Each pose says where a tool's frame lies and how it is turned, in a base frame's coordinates. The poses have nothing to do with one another.
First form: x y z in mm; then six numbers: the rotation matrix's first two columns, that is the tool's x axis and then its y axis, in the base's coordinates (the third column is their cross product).
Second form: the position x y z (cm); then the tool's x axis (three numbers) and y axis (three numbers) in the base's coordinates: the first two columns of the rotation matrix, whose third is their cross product. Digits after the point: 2 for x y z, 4 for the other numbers.
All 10 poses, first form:
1: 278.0 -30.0 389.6 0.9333 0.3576 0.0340 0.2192 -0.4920 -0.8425
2: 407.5 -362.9 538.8 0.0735 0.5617 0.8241 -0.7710 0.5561 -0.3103
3: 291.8 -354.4 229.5 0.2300 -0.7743 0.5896 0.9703 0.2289 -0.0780
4: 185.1 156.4 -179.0 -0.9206 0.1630 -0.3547 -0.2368 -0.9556 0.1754
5: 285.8 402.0 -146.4 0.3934 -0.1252 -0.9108 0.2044 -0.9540 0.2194
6: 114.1 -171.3 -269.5 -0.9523 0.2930 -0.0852 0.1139 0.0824 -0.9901
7: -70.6 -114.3 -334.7 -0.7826 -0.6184 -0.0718 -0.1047 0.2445 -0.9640
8: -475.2 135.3 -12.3 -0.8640 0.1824 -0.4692 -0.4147 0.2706 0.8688
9: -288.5 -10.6 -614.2 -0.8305 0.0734 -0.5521 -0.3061 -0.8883 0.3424
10: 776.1 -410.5 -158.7 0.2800 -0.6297 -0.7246 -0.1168 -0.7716 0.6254
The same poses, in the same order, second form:
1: 27.80 -3.00 38.96 0.9333 0.3576 0.0340 0.2192 -0.4920 -0.8425
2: 40.75 -36.29 53.88 0.0735 0.5617 0.8241 -0.7710 0.5561 -0.3103
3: 29.18 -35.44 22.95 0.2300 -0.7743 0.5896 0.9703 0.2289 -0.0780
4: 18.51 15.64 -17.90 -0.9206 0.1630 -0.3547 -0.2368 -0.9556 0.1754
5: 28.58 40.20 -14.64 0.3934 -0.1252 -0.9108 0.2044 -0.9540 0.2194
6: 11.41 -17.13 -26.95 -0.9523 0.2930 -0.0852 0.1139 0.0824 -0.9901
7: -7.06 -11.43 -33.47 -0.7826 -0.6184 -0.0718 -0.1047 0.2445 -0.9640
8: -47.52 13.53 -1.23 -0.8640 0.1824 -0.4692 -0.4147 0.2706 0.8688
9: -28.85 -1.06 -61.42 -0.8305 0.0734 -0.5521 -0.3061 -0.8883 0.3424
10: 77.61 -41.05 -15.87 0.2800 -0.6297 -0.7246 -0.1168 -0.7716 0.6254
